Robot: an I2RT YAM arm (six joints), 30 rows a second.
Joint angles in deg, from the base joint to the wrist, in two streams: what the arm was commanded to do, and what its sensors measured. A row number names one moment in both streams.
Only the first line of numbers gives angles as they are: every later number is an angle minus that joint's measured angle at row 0.
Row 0, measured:
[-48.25, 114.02, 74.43, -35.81, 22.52, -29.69]
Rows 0 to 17, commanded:
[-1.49, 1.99, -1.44, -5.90, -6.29, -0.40]
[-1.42, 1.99, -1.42, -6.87, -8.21, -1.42]
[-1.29, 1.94, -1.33, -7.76, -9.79, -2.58]
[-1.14, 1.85, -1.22, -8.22, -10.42, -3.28]
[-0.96, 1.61, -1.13, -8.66, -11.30, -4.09]
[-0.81, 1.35, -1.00, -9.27, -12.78, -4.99]
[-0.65, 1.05, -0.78, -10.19, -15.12, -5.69]
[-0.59, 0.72, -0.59, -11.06, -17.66, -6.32]
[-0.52, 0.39, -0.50, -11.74, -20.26, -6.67]
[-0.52, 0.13, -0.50, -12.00, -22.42, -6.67]
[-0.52, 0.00, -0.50, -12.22, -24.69, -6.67]
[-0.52, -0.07, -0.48, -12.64, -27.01, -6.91]
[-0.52, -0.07, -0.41, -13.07, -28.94, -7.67]
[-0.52, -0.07, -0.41, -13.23, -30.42, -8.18]
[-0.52, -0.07, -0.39, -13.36, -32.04, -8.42]
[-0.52, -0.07, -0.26, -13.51, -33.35, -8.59]
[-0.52, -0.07, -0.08, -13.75, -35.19, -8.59]
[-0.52, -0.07, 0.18, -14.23, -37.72, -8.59]
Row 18, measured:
[-1.42, -0.99, 1.49, -11.78, -23.21, -7.70]
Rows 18 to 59, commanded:
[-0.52, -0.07, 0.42, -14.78, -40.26, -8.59]
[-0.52, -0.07, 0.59, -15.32, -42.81, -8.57]
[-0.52, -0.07, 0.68, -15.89, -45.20, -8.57]
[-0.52, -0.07, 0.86, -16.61, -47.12, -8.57]
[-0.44, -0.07, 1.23, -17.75, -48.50, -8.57]
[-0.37, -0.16, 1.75, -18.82, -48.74, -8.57]
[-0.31, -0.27, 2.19, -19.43, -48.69, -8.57]
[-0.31, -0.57, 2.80, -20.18, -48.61, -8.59]
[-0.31, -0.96, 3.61, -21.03, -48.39, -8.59]
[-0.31, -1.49, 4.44, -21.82, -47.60, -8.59]
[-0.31, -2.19, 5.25, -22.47, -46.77, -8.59]
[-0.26, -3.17, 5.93, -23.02, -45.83, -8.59]
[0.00, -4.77, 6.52, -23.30, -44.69, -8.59]
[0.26, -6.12, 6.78, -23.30, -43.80, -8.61]
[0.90, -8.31, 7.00, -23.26, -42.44, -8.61]
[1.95, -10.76, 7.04, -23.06, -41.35, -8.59]
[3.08, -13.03, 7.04, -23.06, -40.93, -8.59]
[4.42, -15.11, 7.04, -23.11, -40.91, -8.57]
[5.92, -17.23, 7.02, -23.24, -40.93, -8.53]
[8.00, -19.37, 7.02, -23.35, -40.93, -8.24]
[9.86, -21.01, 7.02, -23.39, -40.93, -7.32]
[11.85, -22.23, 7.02, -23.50, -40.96, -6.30]
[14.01, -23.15, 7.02, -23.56, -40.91, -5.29]
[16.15, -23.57, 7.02, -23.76, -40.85, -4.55]
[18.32, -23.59, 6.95, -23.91, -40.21, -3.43]
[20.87, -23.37, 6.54, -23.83, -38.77, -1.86]
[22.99, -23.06, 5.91, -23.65, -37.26, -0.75]
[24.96, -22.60, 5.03, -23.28, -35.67, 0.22]
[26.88, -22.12, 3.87, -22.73, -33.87, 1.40]
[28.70, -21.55, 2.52, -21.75, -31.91, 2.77]
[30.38, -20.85, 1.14, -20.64, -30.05, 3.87]
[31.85, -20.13, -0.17, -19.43, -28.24, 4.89]
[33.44, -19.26, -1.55, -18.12, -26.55, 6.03]
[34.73, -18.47, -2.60, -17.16, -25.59, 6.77]
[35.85, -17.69, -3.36, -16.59, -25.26, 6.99]
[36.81, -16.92, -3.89, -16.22, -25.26, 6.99]
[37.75, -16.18, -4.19, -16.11, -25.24, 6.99]
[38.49, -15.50, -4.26, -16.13, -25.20, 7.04]
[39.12, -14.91, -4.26, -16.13, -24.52, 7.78]
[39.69, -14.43, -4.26, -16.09, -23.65, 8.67]
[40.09, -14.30, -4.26, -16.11, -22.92, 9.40]
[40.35, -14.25, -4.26, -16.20, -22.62, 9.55]
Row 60, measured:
[39.45, -13.88, -4.70, -16.18, -25.48, 6.71]
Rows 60 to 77, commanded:
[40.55, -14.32, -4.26, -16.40, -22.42, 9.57]
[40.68, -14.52, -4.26, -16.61, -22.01, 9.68]
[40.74, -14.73, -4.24, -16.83, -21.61, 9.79]
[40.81, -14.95, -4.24, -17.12, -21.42, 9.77]
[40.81, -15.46, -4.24, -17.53, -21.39, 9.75]
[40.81, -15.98, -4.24, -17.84, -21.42, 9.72]
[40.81, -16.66, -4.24, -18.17, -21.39, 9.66]
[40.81, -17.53, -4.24, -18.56, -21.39, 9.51]
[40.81, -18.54, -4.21, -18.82, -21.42, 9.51]
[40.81, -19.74, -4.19, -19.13, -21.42, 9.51]
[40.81, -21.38, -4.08, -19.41, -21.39, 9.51]
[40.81, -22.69, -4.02, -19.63, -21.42, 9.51]
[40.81, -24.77, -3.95, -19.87, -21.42, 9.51]
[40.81, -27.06, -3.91, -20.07, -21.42, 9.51]
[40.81, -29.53, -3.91, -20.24, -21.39, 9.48]
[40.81, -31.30, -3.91, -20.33, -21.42, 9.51]
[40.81, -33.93, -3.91, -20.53, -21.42, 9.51]
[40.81, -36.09, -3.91, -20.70, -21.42, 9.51]
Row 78, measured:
[40.55, -30.19, -4.67, -20.00, -21.33, 9.02]
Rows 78 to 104, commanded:
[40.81, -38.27, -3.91, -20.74, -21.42, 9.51]
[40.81, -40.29, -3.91, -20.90, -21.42, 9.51]
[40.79, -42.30, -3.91, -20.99, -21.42, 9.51]
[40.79, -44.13, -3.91, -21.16, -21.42, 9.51]
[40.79, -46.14, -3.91, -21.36, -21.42, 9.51]
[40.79, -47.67, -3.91, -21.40, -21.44, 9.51]
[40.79, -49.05, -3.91, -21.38, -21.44, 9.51]
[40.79, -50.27, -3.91, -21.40, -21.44, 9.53]
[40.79, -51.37, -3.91, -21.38, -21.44, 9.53]
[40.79, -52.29, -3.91, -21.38, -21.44, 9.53]
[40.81, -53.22, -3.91, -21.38, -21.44, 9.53]
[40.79, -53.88, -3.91, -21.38, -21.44, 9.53]
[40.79, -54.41, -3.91, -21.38, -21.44, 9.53]
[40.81, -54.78, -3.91, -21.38, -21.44, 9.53]
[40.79, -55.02, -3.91, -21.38, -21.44, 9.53]
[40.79, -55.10, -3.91, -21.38, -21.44, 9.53]
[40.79, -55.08, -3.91, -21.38, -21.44, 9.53]
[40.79, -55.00, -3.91, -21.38, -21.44, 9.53]
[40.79, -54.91, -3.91, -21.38, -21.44, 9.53]
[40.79, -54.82, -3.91, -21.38, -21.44, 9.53]
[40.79, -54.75, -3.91, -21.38, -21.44, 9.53]
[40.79, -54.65, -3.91, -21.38, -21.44, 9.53]
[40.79, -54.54, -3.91, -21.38, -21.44, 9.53]
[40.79, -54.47, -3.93, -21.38, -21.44, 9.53]
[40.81, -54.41, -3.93, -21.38, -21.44, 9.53]
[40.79, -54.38, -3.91, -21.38, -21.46, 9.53]
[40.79, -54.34, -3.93, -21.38, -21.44, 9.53]
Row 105, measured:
[40.55, -54.67, -4.61, -21.23, -21.33, 8.98]
